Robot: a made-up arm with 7 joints. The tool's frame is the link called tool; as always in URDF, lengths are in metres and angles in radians.
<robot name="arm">
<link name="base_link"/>
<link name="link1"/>
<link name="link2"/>
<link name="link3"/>
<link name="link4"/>
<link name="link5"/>
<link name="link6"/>
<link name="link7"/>
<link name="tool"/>
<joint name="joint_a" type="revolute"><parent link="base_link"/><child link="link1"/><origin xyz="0 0 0.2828"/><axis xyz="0 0 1"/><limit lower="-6.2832" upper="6.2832" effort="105" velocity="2"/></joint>
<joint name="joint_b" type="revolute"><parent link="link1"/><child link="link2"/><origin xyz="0 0 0"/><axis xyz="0 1 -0.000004"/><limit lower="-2.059" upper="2.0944" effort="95" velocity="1.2"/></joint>
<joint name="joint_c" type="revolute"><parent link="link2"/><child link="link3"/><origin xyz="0 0 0.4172"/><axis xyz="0 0 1"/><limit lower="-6.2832" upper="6.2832" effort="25" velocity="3"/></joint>
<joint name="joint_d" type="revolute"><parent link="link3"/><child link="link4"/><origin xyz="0.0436 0 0"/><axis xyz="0 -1 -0.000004"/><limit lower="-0.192" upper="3.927" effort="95" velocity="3"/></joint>
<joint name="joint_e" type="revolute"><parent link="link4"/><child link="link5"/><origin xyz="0.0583 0 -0.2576"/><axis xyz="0 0.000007 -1"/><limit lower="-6.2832" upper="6.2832" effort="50" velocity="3"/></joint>
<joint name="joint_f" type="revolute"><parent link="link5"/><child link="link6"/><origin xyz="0 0 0"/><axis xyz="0 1 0.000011"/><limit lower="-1.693" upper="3.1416" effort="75" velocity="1.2"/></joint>
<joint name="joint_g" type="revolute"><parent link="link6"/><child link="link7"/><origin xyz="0.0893 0 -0.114"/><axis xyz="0 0.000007 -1"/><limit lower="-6.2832" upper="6.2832" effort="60" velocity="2.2"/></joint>
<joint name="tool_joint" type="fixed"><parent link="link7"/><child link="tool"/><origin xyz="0 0 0" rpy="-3.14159 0 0"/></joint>
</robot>
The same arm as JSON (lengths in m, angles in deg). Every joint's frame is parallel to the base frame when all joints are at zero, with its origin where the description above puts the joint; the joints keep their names.
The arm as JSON. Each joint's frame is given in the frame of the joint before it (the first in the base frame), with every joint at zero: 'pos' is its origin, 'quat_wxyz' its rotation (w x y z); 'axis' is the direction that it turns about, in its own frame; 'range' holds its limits. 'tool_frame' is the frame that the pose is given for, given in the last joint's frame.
{"length_unit": "m", "angle_unit": "deg", "joints": [
  {"joint": "joint_a", "pos": [0.0, 0.0, 0.2828], "quat_wxyz": [1.0, 0.0, 0.0, 0.0], "axis": [0.0, 0.0, 1.0], "range": [-360.0, 360.0]},
  {"joint": "joint_b", "pos": [0.0, 0.0, 0.0], "quat_wxyz": [1.0, 0.0, 0.0, 0.0], "axis": [0.0, 1.0, 0.0], "range": [-117.97, 120.0]},
  {"joint": "joint_c", "pos": [0.0, 0.0, 0.4172], "quat_wxyz": [1.0, 0.0, 0.0, 0.0], "axis": [0.0, 0.0, 1.0], "range": [-360.0, 360.0]},
  {"joint": "joint_d", "pos": [0.0436, 0.0, 0.0], "quat_wxyz": [1.0, 0.0, 0.0, 0.0], "axis": [0.0, -1.0, 0.0], "range": [-11.0, 225.0]},
  {"joint": "joint_e", "pos": [0.0583, 0.0, -0.2576], "quat_wxyz": [1.0, 0.0, 0.0, 0.0], "axis": [0.0, 0.0, -1.0], "range": [-360.0, 360.0]},
  {"joint": "joint_f", "pos": [0.0, 0.0, 0.0], "quat_wxyz": [1.0, 0.0, 0.0, 0.0], "axis": [0.0, 1.0, 0.0], "range": [-97.0, 180.0]},
  {"joint": "joint_g", "pos": [0.0893, 0.0, -0.114], "quat_wxyz": [1.0, 0.0, 0.0, 0.0], "axis": [0.0, 0.0, -1.0], "range": [-360.0, 360.0]}
], "tool_frame": {"pos": [0.0, 0.0, 0.0], "quat_wxyz": [0.000001, -1.000004, 0.0, 0.0]}}

